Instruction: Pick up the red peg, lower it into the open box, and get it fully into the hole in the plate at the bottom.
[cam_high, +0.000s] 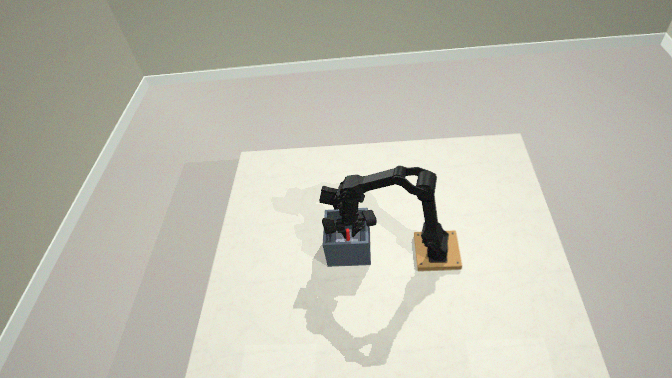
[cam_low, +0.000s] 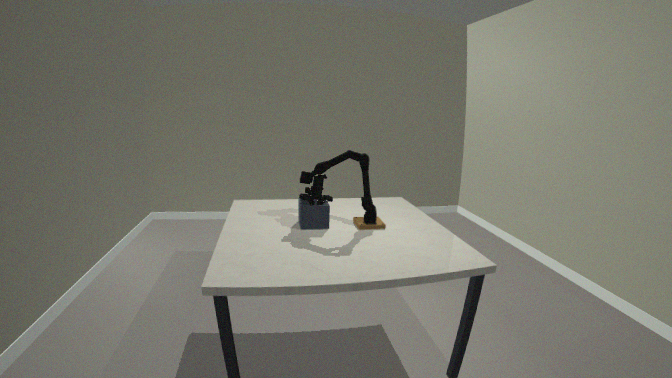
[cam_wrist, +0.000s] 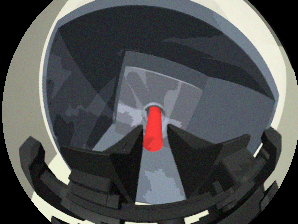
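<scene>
Now: the red peg 10 mm to the right of my gripper tip and 10 mm below it. Round my gripper tip: light grey plate (30 mm below, 10 mm to the right).
</scene>
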